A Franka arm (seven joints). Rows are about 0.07 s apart.
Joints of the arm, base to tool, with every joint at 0 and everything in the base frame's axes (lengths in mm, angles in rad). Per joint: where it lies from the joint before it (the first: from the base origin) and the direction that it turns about. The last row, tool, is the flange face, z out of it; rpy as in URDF.
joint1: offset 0 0 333 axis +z
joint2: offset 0 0 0 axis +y
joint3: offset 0 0 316 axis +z
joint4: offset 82.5 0 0 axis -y
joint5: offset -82.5 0 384 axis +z
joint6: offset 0 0 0 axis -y
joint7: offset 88 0 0 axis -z
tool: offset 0 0 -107 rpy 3.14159 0 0
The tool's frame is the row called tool.
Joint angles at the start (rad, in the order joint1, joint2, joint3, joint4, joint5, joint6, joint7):
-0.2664 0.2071 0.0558 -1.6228 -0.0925 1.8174 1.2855
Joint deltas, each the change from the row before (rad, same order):
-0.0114 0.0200 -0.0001 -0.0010 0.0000 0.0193 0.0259
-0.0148 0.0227 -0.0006 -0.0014 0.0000 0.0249 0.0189
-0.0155 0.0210 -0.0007 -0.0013 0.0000 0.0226 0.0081
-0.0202 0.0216 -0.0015 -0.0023 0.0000 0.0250 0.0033
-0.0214 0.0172 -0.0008 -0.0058 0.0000 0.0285 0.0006
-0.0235 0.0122 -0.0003 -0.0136 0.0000 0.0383 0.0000
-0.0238 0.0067 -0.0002 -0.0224 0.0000 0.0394 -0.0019
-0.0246 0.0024 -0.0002 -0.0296 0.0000 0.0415 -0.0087
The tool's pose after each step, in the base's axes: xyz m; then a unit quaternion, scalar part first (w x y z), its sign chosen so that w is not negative. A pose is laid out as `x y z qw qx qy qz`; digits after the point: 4 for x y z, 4 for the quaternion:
0.6121 -0.1487 0.4876 0.0363 0.7278 -0.6847 0.0139
0.6155 -0.1594 0.4748 0.0353 0.7166 -0.6965 0.0139
0.6178 -0.1706 0.4627 0.0346 0.7087 -0.7045 0.0135
0.6188 -0.1851 0.4498 0.0338 0.7005 -0.7127 0.0133
0.6185 -0.1997 0.4384 0.0320 0.6931 -0.7200 0.0150
0.6164 -0.2149 0.4274 0.0284 0.6854 -0.7274 0.0197
0.6119 -0.2293 0.4159 0.0255 0.6783 -0.7340 0.0235
0.6051 -0.2434 0.4041 0.0230 0.6734 -0.7384 0.0269

